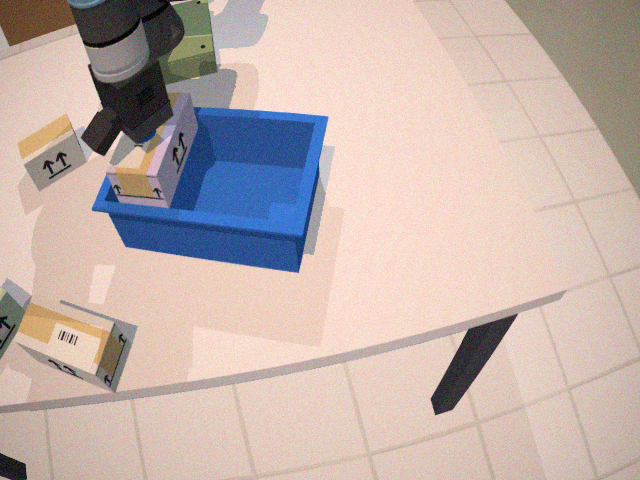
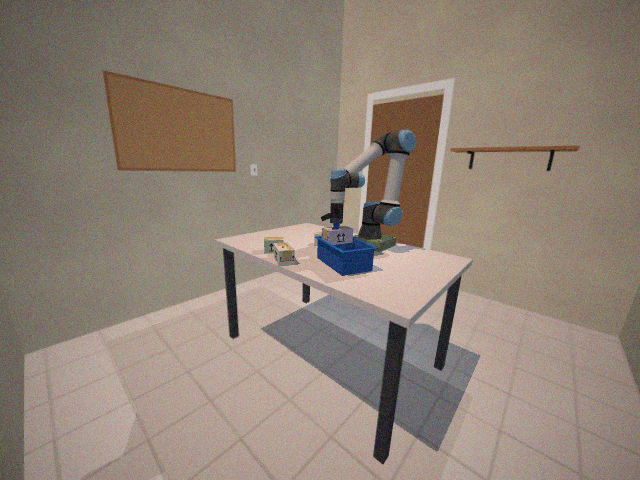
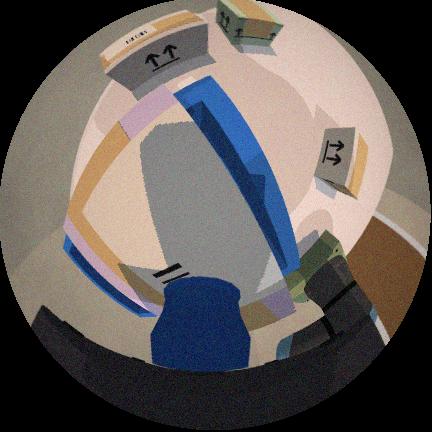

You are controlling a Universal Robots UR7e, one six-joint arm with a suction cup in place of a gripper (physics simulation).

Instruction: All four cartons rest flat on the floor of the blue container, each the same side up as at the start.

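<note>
My suction gripper is on the top of a lilac carton and holds it upright, arrows up. The carton is partly lowered into the left end of the blue container; its top stands above the rim. Its underside is hidden. On the table, a white carton stands left of the container. A white carton with a barcode and a green carton stand close together near the front edge.
The green arm base stands on the table behind the container. The table's front edge lies beyond the barcode carton. A corkboard and a shelf hang on the walls.
</note>
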